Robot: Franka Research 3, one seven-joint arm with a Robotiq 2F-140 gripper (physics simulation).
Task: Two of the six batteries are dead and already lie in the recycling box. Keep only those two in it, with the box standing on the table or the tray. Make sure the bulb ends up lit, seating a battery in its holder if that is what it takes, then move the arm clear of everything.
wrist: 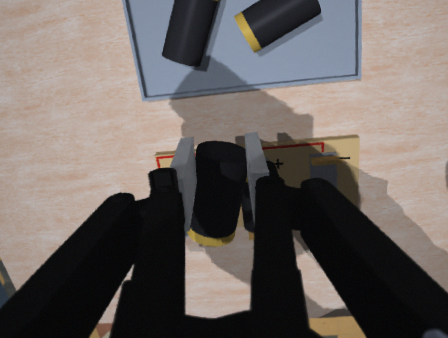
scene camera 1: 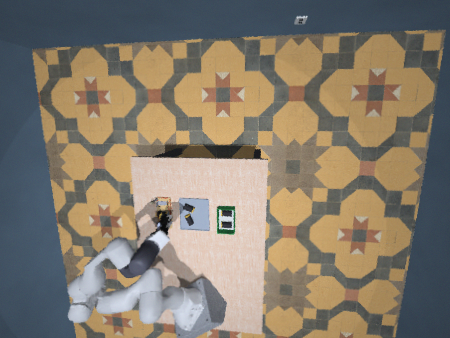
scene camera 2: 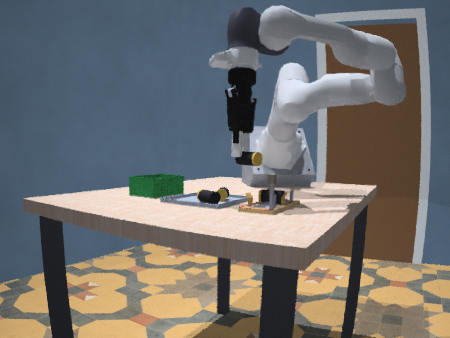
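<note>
My gripper (scene camera 2: pixel 241 150) (wrist: pixel 220 155) is shut on a black battery (scene camera 2: pixel 248 158) (wrist: pixel 218 190) with a yellow end, held tilted above the holder board (scene camera 1: pixel 163 202) (scene camera 2: pixel 250 208) (wrist: pixel 300 160). Another battery (scene camera 2: pixel 272 195) lies in the holder between its upright posts; the gripper hides most of it in the wrist view. Two batteries (scene camera 1: pixel 188 207) (scene camera 1: pixel 189 220) (wrist: pixel 190 32) (wrist: pixel 282 22) lie on the blue-grey tray (scene camera 1: pixel 203 212) (scene camera 2: pixel 175 199) (wrist: pixel 320 62). Two batteries (scene camera 1: pixel 226 213) (scene camera 1: pixel 226 225) lie in the green box (scene camera 1: pixel 218 220) (scene camera 2: pixel 156 185), which stands on the table. I cannot make out whether the bulb is lit.
The wooden table (scene camera 1: pixel 200 175) (scene camera 2: pixel 215 225) carries the holder, tray and box side by side, with the tray in the middle. The arm's grey base (scene camera 1: pixel 202 305) (scene camera 2: pixel 280 175) stands at the table's other end. A brown door (scene camera 2: pixel 370 150) is behind the arm.
</note>
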